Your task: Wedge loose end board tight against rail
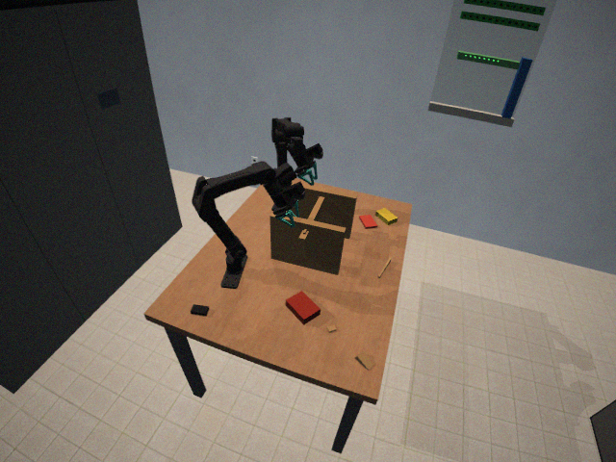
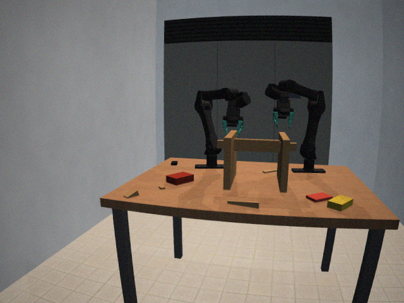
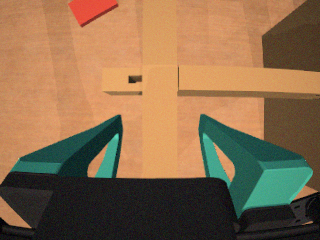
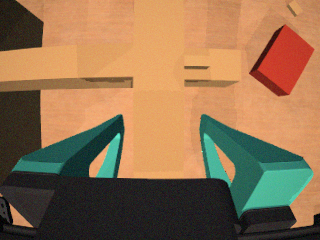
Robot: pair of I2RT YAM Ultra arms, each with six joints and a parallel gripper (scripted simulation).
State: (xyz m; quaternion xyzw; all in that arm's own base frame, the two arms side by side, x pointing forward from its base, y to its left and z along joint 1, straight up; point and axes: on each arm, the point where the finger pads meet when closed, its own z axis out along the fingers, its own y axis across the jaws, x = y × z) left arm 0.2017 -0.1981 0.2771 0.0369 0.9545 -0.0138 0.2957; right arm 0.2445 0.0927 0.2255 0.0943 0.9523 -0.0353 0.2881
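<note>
Right now the rail is 50 mm ahead of my right hand, 130 mm to the left of it and 40 mm below it. The rest, counted from my right hand: chip 250 mm ahead, 290 mm to the right, 220 mm below; then black block 250 mm behind, 380 mm to the right, 220 mm below; then flat red block 270 mm ahead, 420 mm to the left, 220 mm below.
The rail is 13 cm to the right of my left hand, 9 cm below it and 5 cm ahead of it. Round my left hand: chip: 55 cm to the right, 27 cm below, 25 cm ahead; black block: 64 cm to the right, 27 cm below, 25 cm behind; flat red block: 27 cm below, 27 cm ahead, 16 cm to the left.
</note>
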